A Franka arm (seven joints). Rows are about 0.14 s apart.
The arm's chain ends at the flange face. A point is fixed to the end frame.
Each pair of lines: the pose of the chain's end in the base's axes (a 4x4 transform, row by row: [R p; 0 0 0 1], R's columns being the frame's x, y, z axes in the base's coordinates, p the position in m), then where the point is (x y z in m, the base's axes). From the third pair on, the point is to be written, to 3 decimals.
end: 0.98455, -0.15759, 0.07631, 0.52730; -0.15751, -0.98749, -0.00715, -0.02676; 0.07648, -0.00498, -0.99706, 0.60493; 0, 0, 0, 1
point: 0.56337 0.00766 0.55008
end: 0.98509, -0.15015, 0.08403, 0.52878; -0.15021, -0.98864, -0.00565, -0.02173; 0.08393, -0.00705, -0.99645, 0.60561; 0, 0, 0, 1
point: 0.56502 0.01301 0.55106
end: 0.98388, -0.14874, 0.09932, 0.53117; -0.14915, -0.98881, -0.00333, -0.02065; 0.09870, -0.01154, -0.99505, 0.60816; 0, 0, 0, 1
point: 0.568 0.014 0.554
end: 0.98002, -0.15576, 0.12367, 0.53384; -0.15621, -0.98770, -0.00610, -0.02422; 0.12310, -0.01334, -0.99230, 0.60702; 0, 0, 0, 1
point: 0.572 0.010 0.554
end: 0.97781, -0.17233, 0.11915, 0.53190; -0.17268, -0.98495, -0.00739, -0.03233; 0.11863, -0.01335, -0.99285, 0.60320; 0, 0, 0, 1
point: 0.571 0.002 0.550
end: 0.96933, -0.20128, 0.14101, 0.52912; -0.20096, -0.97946, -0.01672, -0.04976; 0.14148, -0.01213, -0.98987, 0.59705; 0, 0, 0, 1
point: 0.570 -0.017 0.545
